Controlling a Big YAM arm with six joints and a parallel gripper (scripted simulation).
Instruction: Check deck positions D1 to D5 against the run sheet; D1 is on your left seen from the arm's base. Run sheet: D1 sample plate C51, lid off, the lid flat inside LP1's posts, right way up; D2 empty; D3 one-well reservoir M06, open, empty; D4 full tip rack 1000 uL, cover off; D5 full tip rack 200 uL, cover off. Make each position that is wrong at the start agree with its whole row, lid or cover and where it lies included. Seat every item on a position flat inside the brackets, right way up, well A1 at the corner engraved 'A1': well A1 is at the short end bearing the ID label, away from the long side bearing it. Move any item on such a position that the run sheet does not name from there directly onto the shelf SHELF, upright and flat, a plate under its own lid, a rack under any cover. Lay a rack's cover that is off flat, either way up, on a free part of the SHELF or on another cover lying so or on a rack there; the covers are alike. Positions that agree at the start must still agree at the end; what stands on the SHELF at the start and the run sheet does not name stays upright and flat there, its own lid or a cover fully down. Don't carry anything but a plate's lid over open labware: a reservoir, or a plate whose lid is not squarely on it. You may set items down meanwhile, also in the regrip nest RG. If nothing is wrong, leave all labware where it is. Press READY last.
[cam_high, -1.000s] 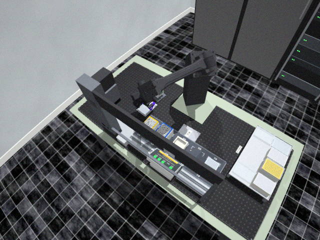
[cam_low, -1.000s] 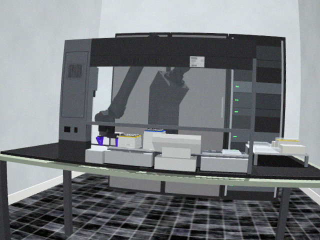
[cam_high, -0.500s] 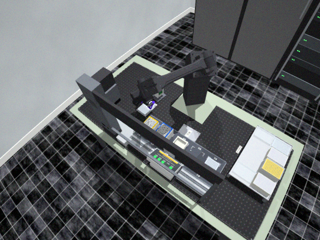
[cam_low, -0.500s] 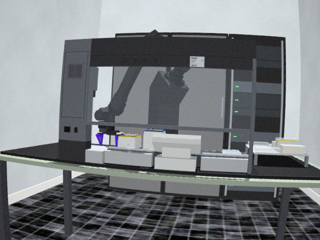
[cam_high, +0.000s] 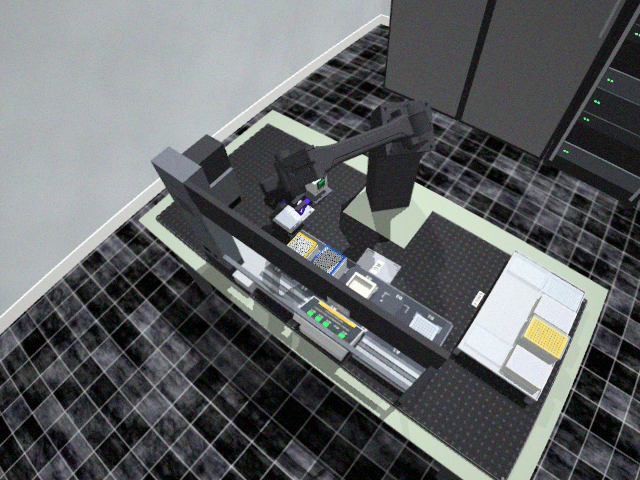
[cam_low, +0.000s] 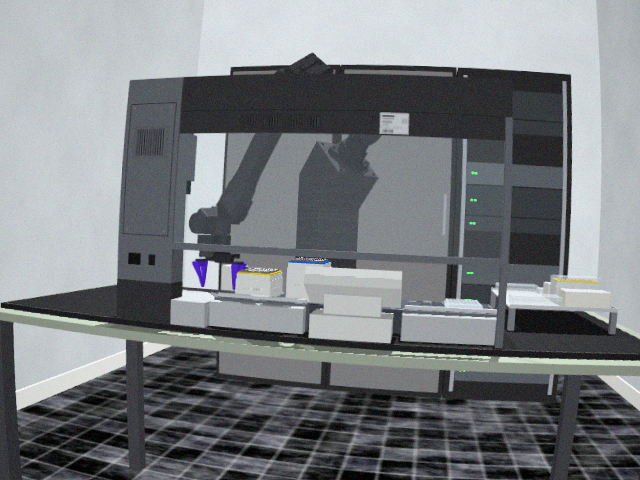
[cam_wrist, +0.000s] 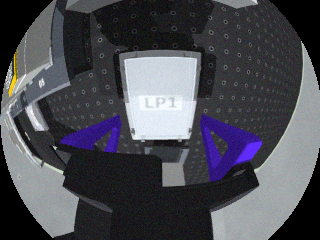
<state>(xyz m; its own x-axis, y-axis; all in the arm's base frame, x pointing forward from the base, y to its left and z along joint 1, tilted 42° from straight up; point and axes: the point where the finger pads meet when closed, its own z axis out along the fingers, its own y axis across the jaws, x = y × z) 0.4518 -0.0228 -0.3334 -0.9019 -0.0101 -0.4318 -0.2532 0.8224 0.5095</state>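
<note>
Right now the clear plate lid is 4 cm below my hand. Also, from my hand: blue-rimmed tip rack 34 cm to the left, 7 cm above, 6 cm ahead; then yellow-rimmed tip rack 22 cm to the left, 10 cm ahead, 4 cm above; then ready button box 15 cm behind, 3 cm to the right, 1 cm above.
</note>
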